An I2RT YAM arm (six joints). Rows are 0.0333 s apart.
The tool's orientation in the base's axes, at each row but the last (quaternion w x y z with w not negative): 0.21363, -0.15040, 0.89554, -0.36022; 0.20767, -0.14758, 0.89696, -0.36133; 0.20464, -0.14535, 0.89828, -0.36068; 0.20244, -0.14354, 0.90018, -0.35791; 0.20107, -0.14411, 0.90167, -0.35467; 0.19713, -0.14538, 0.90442, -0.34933; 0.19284, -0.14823, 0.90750, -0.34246; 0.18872, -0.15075, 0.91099, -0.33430; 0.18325, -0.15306, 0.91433, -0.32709; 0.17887, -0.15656, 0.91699, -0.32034; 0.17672, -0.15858, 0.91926, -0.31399; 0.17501, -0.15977, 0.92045, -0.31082; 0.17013, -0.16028, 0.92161, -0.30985
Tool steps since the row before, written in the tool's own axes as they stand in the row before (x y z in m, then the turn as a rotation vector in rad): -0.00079, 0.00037, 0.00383, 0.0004, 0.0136, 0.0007; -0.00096, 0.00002, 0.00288, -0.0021, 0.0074, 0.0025; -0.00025, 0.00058, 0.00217, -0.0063, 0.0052, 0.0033; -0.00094, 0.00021, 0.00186, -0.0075, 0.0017, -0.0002; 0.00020, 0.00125, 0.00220, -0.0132, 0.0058, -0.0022; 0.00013, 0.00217, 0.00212, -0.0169, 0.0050, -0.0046; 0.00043, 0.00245, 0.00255, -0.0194, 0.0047, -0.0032; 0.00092, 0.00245, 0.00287, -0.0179, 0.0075, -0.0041; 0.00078, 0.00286, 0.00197, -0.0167, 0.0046, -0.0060; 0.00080, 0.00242, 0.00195, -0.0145, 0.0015, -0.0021; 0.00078, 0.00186, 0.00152, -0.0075, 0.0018, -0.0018; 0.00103, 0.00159, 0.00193, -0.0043, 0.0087, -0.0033; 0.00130, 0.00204, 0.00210, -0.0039, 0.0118, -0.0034
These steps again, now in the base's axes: 0.00252, -0.00163, -0.00253, -0.0016, 0.0089, -0.0102; 0.00221, -0.00128, -0.00164, 0.0022, 0.0045, -0.0063; 0.00118, -0.00077, -0.00177, 0.0065, 0.0043, -0.0042; 0.00167, -0.00056, -0.00113, 0.0063, 0.0043, 0.0009; 0.00070, -0.00048, -0.00239, 0.0099, 0.0107, 0.0009; 0.00059, 0.00028, -0.00297, 0.0121, 0.0130, 0.0040; 0.00044, 0.00016, -0.00353, 0.0150, 0.0130, 0.0038; 0.00010, -0.00016, -0.00388, 0.0129, 0.0149, 0.0022; -0.00029, 0.00073, -0.00347, 0.0114, 0.0133, 0.0052; -0.00029, 0.00045, -0.00316, 0.0117, 0.0081, 0.0039; -0.00038, 0.00029, -0.00248, 0.0056, 0.0053, 0.0019; -0.00040, -0.00021, -0.00267, 0.0008, 0.0100, -0.0020; -0.00068, -0.00006, -0.00313, -0.0002, 0.0122, -0.0040
